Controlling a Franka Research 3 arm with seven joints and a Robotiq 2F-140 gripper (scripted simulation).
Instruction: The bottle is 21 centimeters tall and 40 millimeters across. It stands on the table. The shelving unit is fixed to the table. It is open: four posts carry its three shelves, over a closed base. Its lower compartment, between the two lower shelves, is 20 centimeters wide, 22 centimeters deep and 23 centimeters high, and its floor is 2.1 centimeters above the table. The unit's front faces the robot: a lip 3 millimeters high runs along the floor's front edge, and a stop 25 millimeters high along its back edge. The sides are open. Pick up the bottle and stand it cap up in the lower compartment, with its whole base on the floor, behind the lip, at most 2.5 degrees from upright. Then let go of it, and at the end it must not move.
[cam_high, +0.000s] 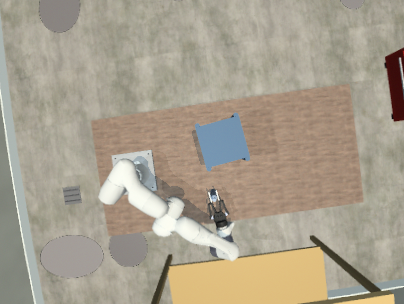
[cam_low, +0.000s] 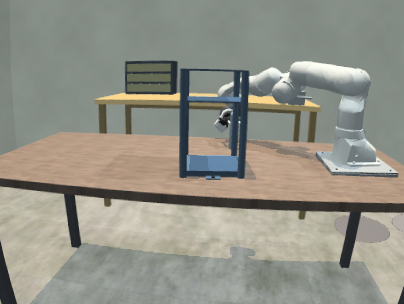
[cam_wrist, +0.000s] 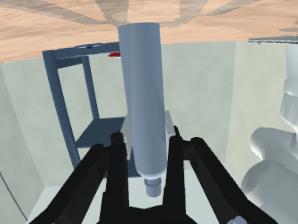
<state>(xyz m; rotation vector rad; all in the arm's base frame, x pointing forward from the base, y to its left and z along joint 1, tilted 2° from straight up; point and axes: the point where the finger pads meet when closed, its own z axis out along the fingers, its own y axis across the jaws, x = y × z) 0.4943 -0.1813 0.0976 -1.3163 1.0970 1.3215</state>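
Right now my hand is 33 cm to the right of the shelving unit, 7 cm below it and 7 cm short of it.
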